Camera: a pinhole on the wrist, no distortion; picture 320 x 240 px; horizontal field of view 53.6 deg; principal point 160.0 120.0 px. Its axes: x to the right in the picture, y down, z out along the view. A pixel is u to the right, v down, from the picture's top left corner.
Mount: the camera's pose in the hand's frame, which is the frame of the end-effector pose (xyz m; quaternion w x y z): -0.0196 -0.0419 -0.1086 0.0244 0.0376 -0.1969 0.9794
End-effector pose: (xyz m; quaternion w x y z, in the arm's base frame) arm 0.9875 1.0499 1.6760 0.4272 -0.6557 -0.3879 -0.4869
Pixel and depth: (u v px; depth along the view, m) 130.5 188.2 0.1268
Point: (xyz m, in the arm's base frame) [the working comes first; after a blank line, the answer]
In the camera's frame: -0.0118 0.0273 0.1268

0.8783 1.0855 1.6964
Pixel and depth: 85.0 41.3 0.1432
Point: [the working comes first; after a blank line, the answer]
In the camera's frame: -0.0339 -0.0356 0.1432

0.9429 1.1061 1.7073
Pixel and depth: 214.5 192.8 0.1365
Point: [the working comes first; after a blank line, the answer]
In the camera's frame: 0.0235 0.0314 0.1365

0.8678 1.0940 1.6622
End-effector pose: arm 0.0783 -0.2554 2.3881 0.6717 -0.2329 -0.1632 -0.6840
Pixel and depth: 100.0 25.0 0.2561
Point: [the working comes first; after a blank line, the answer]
In the camera's frame: -0.0485 -0.0768 0.2561

0.0224 -0.2126 2.5491
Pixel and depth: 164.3 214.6 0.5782
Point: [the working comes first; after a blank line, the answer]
In the camera's frame: 0.0078 0.1727 0.5782

-0.3089 -0.0439 2.7252
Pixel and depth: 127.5 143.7 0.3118
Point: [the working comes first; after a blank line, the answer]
In the camera's frame: -0.0320 0.0233 0.3118

-0.0892 -0.1838 2.5608
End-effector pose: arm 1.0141 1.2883 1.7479 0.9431 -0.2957 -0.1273 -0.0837
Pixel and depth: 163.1 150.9 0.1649
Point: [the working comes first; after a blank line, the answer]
In the camera's frame: 0.0016 0.0161 0.1649

0.9678 1.2129 1.8385
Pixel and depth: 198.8 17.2 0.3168
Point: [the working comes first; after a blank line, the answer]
In the camera's frame: 0.0388 -0.1028 0.3168

0.9251 1.3657 1.9543
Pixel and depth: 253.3 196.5 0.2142
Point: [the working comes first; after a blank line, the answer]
In the camera's frame: 0.0631 0.0517 0.2142

0.8917 1.1987 1.8770
